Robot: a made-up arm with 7 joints. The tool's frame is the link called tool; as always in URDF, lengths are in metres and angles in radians. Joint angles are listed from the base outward.
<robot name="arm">
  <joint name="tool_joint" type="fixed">
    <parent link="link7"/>
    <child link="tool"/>
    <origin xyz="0 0 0" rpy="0 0 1.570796"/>
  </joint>
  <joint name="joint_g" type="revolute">
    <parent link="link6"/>
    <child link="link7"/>
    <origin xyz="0 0 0" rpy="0 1.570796 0"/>
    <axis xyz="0 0 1"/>
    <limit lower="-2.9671" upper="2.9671"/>
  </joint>
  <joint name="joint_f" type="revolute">
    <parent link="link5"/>
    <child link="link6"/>
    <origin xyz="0 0 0" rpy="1.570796 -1.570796 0"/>
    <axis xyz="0 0 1"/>
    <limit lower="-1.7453" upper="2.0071"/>
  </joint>
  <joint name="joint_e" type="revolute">
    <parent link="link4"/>
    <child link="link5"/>
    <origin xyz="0.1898 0.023 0" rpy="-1.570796 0 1.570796"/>
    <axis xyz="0 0 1"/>
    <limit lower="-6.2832" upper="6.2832"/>
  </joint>
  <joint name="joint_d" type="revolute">
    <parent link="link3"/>
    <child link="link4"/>
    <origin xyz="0.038 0 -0.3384" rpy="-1.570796 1.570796 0"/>
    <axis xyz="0 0 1"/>
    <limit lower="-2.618" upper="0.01"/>
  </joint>
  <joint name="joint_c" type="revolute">
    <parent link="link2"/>
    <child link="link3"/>
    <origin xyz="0 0 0" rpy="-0.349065 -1.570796 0"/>
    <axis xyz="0 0 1"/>
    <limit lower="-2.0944" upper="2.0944"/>
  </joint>
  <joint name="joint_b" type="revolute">
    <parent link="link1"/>
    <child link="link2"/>
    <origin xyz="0 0 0" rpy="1.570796 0 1.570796"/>
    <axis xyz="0 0 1"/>
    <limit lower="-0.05" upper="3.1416"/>
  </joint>
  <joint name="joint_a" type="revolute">
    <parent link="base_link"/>
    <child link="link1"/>
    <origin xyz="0 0 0" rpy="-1.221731 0 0"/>
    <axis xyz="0 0 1"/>
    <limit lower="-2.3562" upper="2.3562"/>
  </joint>
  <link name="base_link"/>
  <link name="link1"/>
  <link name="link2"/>
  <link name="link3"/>
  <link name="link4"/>
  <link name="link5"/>
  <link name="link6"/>
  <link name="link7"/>
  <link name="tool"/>
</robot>
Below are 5 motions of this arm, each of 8 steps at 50 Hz.
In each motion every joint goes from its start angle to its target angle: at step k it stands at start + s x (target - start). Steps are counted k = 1, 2, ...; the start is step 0. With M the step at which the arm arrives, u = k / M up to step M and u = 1 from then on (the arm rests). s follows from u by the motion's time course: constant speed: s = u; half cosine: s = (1 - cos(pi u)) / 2; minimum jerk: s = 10 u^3 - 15 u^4 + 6 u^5.
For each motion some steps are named. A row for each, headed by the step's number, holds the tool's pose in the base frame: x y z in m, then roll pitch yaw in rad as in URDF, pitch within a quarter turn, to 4 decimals.
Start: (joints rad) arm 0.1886 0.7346 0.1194 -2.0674 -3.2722 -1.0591 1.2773
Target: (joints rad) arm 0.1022 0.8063 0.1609 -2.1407 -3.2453 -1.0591 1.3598
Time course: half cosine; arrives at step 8
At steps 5, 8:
5: 0.1795 0.2138 -0.1851 0.9092 1.0899 -1.5795
8: 0.1846 0.2145 -0.1713 1.0387 1.0852 -1.4802

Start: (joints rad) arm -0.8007 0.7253 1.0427 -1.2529 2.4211 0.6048 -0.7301
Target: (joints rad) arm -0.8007 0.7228 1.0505 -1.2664 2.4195 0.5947 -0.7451
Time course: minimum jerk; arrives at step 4
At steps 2, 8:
2: 0.3051 0.3549 -0.0286 -2.7878 0.0228 2.1235
8: 0.3040 0.3548 -0.0283 -2.7897 0.0251 2.1353

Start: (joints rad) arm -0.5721 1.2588 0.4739 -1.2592 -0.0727 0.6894 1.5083
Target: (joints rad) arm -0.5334 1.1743 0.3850 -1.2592 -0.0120 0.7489 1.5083
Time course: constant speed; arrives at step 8
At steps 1, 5, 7, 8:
1: 0.2599 0.3821 0.0800 -1.9155 -0.6407 2.7404
5: 0.2739 0.3767 0.0544 -1.8058 -0.6754 2.6438
7: 0.2804 0.3736 0.0414 -1.7481 -0.6898 2.5930
8: 0.2835 0.3719 0.0348 -1.7186 -0.6963 2.5671

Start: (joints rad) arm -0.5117 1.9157 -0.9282 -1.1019 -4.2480 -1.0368 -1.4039
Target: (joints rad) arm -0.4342 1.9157 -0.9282 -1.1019 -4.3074 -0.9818 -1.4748
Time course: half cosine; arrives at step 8
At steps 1, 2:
1: 0.1808 0.4452 0.0750 2.4163 -0.0665 -1.1113
2: 0.1801 0.4458 0.0736 2.4021 -0.0523 -1.1028

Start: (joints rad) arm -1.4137 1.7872 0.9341 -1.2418 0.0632 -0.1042 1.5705
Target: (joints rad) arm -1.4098 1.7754 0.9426 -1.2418 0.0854 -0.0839 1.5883
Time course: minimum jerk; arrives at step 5
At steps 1, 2, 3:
1: -0.0906 0.3655 0.2829 2.8899 0.6771 2.6402
2: -0.0894 0.3660 0.2826 2.8878 0.6756 2.6245
3: -0.0878 0.3667 0.2822 2.8849 0.6733 2.6024

